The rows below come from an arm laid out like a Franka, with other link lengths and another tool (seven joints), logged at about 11 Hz.
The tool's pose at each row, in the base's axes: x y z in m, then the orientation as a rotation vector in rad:
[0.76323, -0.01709, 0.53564, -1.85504, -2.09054, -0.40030]
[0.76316, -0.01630, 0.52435, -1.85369, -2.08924, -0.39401]
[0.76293, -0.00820, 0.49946, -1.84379, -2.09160, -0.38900]
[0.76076, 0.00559, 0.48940, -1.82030, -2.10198, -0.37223]
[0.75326, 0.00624, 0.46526, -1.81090, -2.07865, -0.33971]
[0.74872, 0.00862, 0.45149, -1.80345, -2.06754, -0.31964]
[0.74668, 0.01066, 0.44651, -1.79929, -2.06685, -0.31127]
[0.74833, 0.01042, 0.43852, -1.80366, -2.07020, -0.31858]
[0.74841, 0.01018, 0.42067, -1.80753, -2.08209, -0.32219]
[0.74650, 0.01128, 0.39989, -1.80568, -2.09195, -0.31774]
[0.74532, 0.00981, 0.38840, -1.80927, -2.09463, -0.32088]
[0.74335, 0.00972, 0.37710, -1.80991, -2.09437, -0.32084]
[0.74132, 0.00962, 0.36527, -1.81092, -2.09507, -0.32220]
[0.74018, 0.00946, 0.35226, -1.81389, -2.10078, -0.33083]
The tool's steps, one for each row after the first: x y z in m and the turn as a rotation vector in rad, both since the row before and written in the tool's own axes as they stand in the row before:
[-0.00394, 0.00003, 0.01061, 0.00484, -0.00078, 0.00094]
[-0.00292, 0.00089, 0.02600, 0.00708, 0.00199, -0.00491]
[0.00853, -0.00029, 0.01494, 0.01803, -0.00008, -0.01370]
[-0.00848, -0.00682, 0.02283, 0.03183, 0.00722, 0.01275]
[-0.00314, -0.00337, 0.01395, 0.01935, 0.00306, 0.00541]
[-0.00005, -0.00133, 0.00560, 0.00725, -0.00068, -0.00032]
[-0.00377, 0.00224, 0.00689, -0.00764, -0.00148, -0.00083]
[-0.00774, 0.00136, 0.01603, -0.00815, -0.00795, -0.00505]
[-0.00740, -0.00037, 0.01954, 0.00013, -0.00685, -0.00543]
[-0.00588, -0.00068, 0.01003, -0.00455, -0.00230, -0.00020]
[-0.00444, -0.00130, 0.01050, -0.00020, -0.00018, 0.00044]
[-0.00465, -0.00133, 0.01099, -0.00154, -0.00043, -0.00009]
[-0.00529, -0.00041, 0.01194, -0.00852, -0.00182, -0.00283]

